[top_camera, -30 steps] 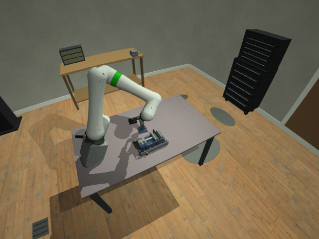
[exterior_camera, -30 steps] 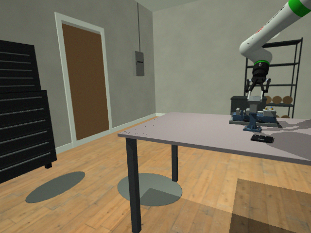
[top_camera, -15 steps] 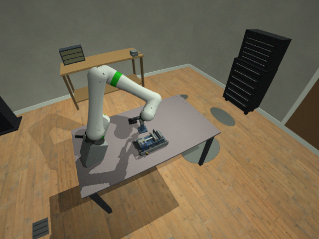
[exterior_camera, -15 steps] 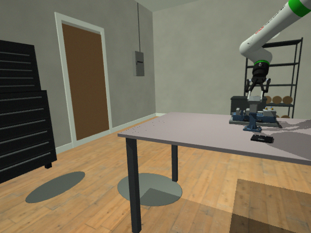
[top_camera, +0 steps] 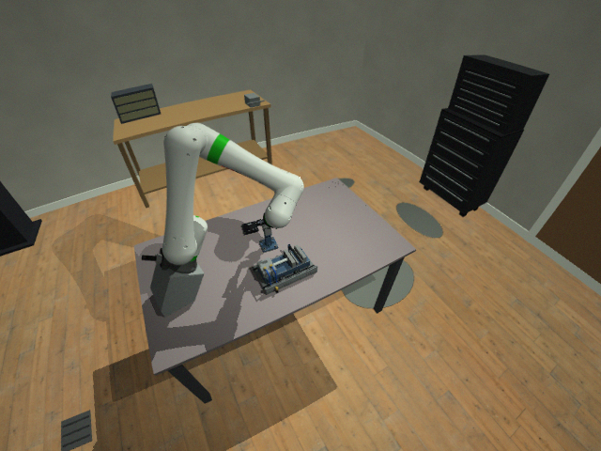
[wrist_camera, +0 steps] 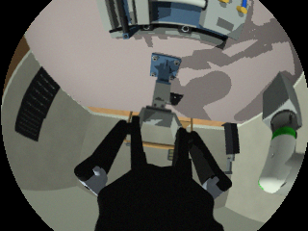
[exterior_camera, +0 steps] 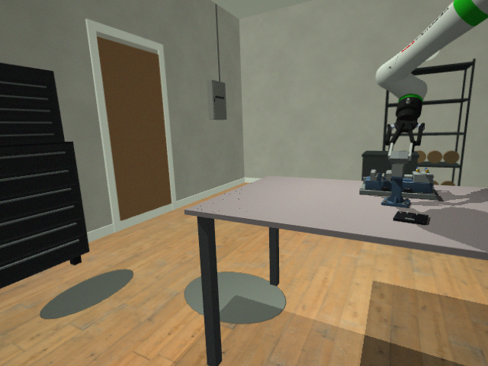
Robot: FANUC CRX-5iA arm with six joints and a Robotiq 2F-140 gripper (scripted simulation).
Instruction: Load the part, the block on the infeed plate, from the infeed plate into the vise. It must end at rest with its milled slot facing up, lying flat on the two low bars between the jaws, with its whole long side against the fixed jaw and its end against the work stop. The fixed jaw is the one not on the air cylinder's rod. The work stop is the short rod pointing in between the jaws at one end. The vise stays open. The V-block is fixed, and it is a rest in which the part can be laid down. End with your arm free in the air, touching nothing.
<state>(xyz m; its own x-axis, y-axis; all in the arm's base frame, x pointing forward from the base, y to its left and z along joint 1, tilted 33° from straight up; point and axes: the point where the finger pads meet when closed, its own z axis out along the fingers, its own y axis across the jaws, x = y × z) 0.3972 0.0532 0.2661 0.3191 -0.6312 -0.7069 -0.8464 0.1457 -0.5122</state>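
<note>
My hand is 1 cm to the right of the part and 2 cm above it. Round my hand: air cylinder: 8 cm behind, 19 cm to the right, 13 cm below; then vise: 1 cm ahead, 19 cm to the right, 16 cm below; then black infeed plate: 5 cm behind, 20 cm to the left, 20 cm below.
</note>
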